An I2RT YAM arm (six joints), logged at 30 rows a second.
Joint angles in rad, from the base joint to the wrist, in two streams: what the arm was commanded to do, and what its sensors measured. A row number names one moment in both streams.
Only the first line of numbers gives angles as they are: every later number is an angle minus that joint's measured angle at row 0.
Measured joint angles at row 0:
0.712, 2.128, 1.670, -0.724, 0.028, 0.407
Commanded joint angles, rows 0 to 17:
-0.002, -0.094, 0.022, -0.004, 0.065, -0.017
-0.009, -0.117, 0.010, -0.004, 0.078, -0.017
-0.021, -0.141, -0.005, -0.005, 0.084, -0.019
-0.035, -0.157, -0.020, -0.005, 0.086, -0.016
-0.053, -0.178, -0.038, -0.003, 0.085, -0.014
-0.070, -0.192, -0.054, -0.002, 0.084, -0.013
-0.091, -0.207, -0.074, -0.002, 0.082, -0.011
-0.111, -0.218, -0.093, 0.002, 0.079, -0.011
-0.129, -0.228, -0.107, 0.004, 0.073, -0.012
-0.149, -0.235, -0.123, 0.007, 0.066, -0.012
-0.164, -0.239, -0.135, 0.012, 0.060, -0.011
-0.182, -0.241, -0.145, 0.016, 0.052, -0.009
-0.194, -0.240, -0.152, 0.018, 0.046, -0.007
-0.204, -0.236, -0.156, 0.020, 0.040, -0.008
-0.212, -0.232, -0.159, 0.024, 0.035, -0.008
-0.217, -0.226, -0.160, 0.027, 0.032, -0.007
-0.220, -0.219, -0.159, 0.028, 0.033, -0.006
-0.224, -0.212, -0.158, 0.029, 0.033, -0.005
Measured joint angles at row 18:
-0.227, -0.219, -0.155, 0.007, 0.048, -0.007
